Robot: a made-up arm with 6 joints.
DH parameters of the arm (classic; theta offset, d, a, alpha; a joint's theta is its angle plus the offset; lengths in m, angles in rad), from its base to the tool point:
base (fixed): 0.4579 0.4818 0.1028 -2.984
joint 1: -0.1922 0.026 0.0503 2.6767
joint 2: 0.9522 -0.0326 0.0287 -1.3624
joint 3: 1.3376 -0.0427 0 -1.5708
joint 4: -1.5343 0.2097 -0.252 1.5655
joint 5: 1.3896 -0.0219 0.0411 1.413
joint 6: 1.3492 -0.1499 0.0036 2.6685
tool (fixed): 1.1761 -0.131 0 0
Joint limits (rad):
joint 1: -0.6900..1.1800
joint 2: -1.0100..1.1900
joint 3: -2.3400..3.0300
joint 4: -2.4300..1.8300
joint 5: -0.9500..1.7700
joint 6: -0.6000..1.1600
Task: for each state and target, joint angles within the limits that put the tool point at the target. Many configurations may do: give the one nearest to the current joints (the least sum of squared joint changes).
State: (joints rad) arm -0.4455 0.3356 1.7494 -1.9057 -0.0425 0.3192
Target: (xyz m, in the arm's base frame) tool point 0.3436 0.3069 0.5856
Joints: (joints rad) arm -0.6900 1.0040 1.4156 -1.1229 -0.1132 0.1384
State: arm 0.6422 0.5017 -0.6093 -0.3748 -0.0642 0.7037
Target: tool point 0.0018 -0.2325 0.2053
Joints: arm 1.0659 0.0624 0.1608 -0.9634 0.0576 0.7743
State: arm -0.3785 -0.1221 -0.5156 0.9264 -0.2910 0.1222
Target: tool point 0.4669 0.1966 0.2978
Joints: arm -0.5272 0.2364 -1.0537 0.3475 -0.3765 0.2196
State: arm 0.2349 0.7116 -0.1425 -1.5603 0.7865 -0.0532
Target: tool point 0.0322 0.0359 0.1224
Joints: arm 0.3503 0.6464 -0.6263 -1.8622 0.8692 0.0408
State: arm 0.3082 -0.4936 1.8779 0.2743 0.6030 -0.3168
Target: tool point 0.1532 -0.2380 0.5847
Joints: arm 0.2203 -0.9090 1.4786 -0.4084 0.9674 -0.0089
